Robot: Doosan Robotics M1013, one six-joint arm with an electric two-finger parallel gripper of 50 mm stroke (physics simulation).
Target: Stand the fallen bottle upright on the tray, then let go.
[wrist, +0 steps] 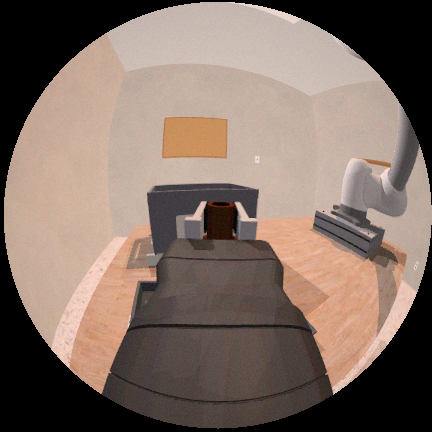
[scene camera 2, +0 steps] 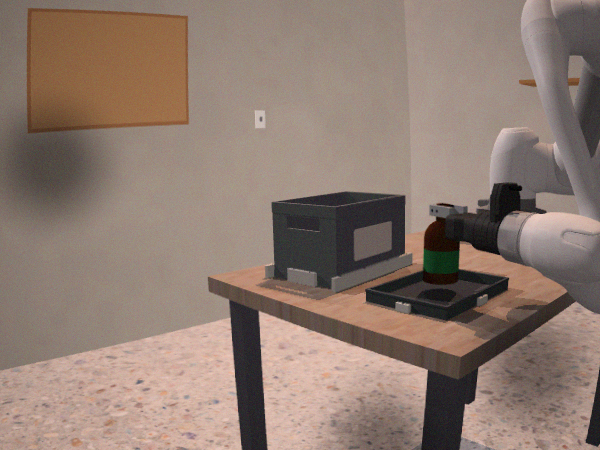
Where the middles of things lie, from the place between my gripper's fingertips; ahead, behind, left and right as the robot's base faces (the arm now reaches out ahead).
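My gripper is 20 mm to the right of the brown bottle (wrist: 219,213), and it is also 70 mm above the bottle.
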